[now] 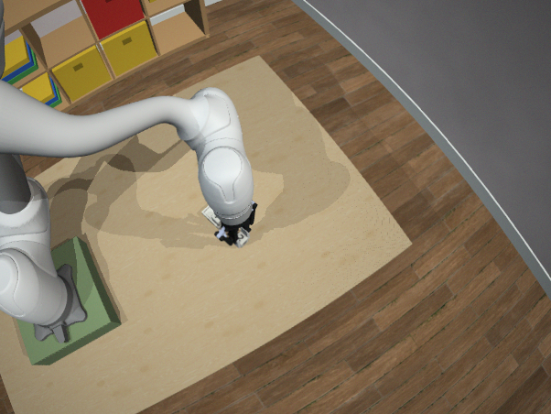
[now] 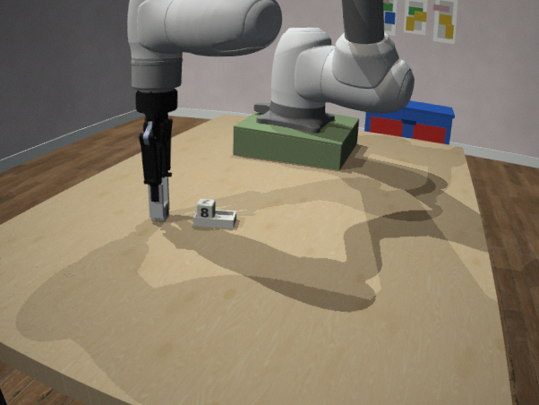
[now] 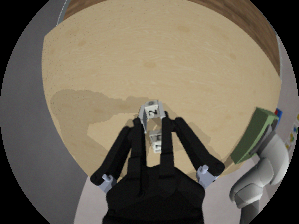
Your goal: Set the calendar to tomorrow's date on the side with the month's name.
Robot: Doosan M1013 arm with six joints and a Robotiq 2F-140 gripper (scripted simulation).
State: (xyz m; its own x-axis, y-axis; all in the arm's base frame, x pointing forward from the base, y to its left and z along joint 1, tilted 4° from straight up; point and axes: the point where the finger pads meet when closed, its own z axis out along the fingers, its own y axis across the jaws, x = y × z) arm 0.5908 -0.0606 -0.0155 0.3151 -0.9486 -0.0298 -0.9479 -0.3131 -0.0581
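Now: the grey tray 30 mm behind my hand, 100 mm to the left of it and 30 mm below it.
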